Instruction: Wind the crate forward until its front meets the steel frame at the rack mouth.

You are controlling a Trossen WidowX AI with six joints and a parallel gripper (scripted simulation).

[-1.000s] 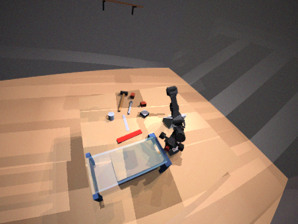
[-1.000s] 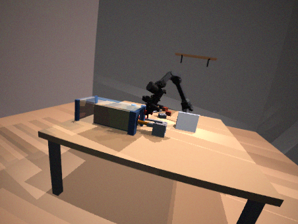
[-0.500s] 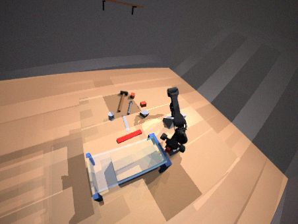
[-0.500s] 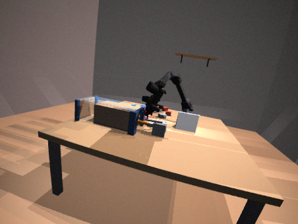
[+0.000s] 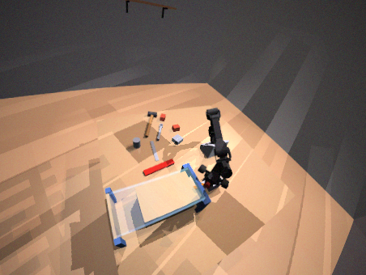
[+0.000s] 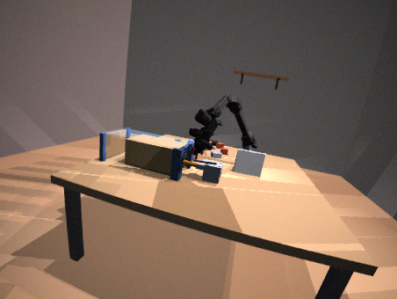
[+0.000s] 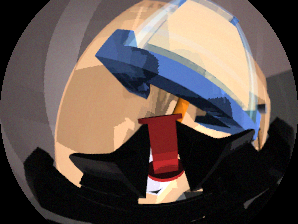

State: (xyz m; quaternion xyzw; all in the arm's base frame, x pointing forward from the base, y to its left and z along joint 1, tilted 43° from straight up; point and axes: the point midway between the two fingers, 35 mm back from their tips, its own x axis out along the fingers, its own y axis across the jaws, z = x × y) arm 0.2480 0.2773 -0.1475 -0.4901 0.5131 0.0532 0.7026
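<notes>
Right now the winch handle is 5 cm behind my gripper tip, 2 cm to the right of it and 2 cm below it. Round my gripper tip: red grip (2 cm behind, 1 cm to the right, 1 cm above); blue frame (5 cm ahead, 3 cm to the right, 2 cm below); grey winch (12 cm behind, 10 cm below, 6 cm to the right).
</notes>
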